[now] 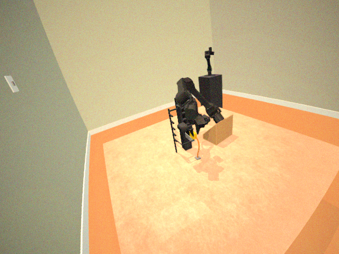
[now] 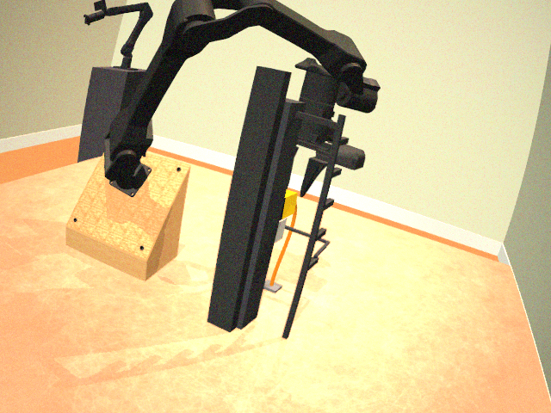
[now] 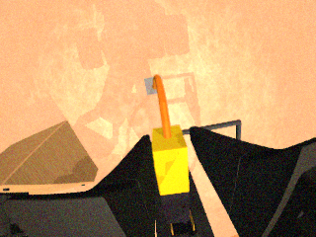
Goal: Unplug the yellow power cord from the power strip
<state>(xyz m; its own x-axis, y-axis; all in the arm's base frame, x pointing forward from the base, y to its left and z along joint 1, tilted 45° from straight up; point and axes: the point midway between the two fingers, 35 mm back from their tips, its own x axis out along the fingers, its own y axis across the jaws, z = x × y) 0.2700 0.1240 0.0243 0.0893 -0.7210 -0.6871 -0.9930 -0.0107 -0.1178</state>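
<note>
The yellow plug is 5 cm to the right of my gripper tip. Round my gripper tip: grey plate (17 cm below).
</note>
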